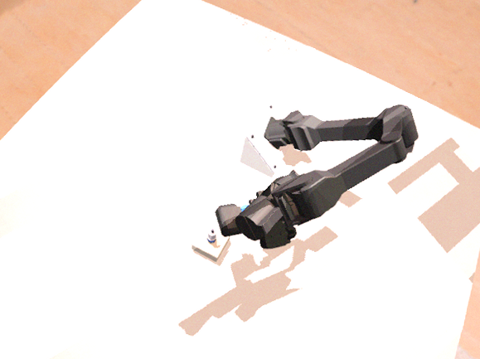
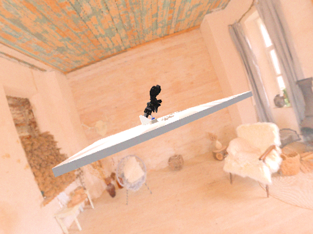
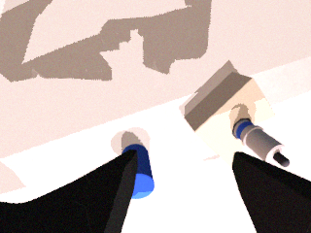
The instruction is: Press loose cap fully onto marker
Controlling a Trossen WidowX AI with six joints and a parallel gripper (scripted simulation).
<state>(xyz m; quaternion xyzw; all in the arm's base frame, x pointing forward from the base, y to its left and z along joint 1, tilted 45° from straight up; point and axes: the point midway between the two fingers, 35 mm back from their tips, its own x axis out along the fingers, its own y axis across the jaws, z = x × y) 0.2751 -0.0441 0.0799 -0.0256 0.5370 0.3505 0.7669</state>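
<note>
The blue cap is 7 cm below my gripper tip, 6 cm behind it and 1 cm to the right of it. From my gripper tip the other things lie so: holder block (7 cm to the right, 7 cm below, 3 cm ahead).
</note>
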